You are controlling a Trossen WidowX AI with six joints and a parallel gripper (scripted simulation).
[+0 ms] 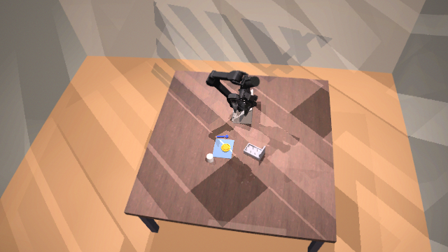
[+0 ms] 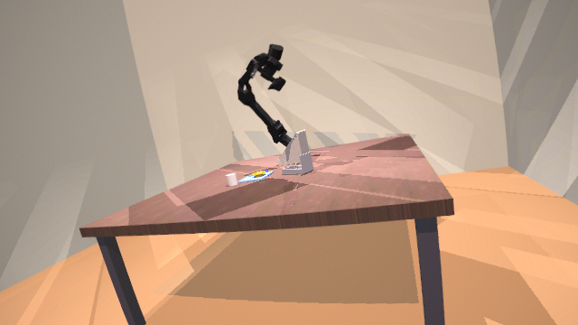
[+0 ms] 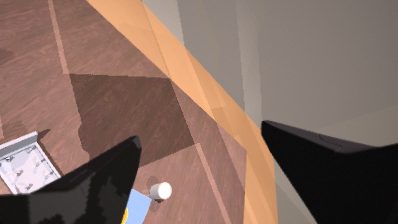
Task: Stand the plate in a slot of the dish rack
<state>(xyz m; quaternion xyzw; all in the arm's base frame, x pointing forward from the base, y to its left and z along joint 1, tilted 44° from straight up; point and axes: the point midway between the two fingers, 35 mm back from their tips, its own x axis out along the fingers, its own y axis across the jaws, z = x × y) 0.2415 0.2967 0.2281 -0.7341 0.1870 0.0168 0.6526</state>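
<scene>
Right now the yellow plate is 40 cm below my gripper tip, 12 cm to the right of it and 1 cm behind it. Round my gripper tip: light blue mat 42 cm below, 13 cm to the right, 1 cm behind; white cup 40 cm below, 20 cm to the right, 10 cm ahead; grey dish rack 40 cm below, 8 cm to the left, 2 cm behind.
</scene>
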